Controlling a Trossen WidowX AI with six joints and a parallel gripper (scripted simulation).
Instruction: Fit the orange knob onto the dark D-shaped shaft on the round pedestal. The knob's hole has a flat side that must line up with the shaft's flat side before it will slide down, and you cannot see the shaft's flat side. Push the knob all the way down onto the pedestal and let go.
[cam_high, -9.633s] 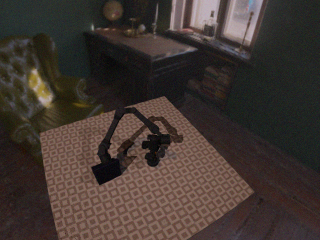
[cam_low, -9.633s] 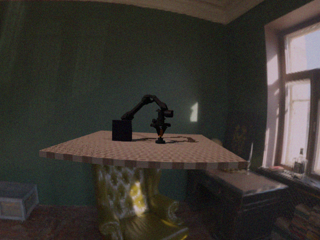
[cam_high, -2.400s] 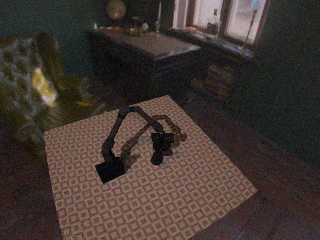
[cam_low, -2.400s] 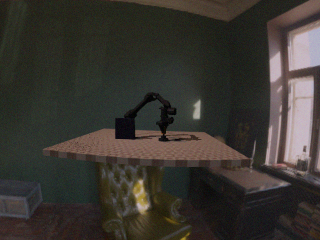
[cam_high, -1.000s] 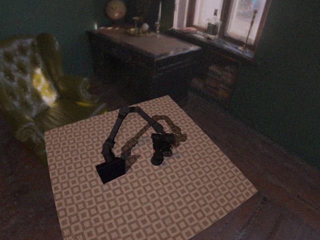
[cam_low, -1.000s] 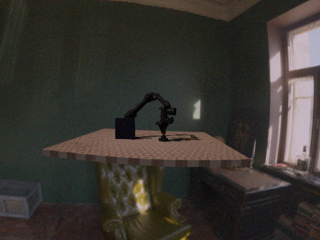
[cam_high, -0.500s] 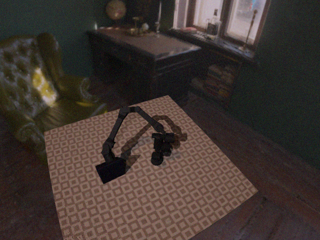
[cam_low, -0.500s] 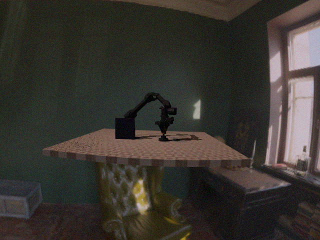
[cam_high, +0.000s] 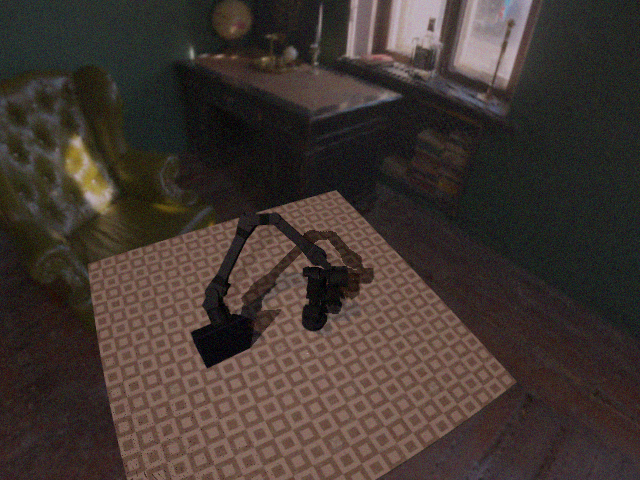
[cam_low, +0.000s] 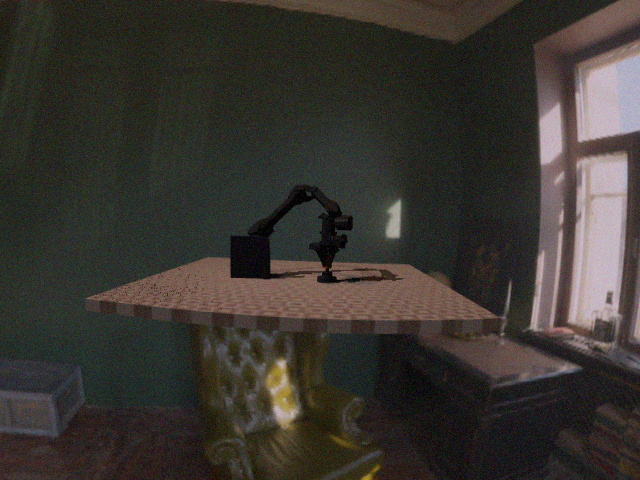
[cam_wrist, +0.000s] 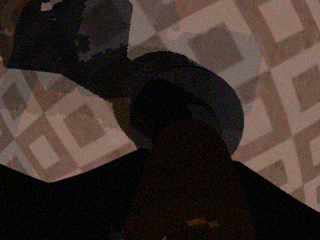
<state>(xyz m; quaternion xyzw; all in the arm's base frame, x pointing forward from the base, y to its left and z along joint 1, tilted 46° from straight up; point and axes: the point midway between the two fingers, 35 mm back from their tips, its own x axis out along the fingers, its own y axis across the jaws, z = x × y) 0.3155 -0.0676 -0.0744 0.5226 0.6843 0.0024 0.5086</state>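
Now: gripper tip 20 mm below the knob. Also, from my gripper tip: pedestal 40 mm below.
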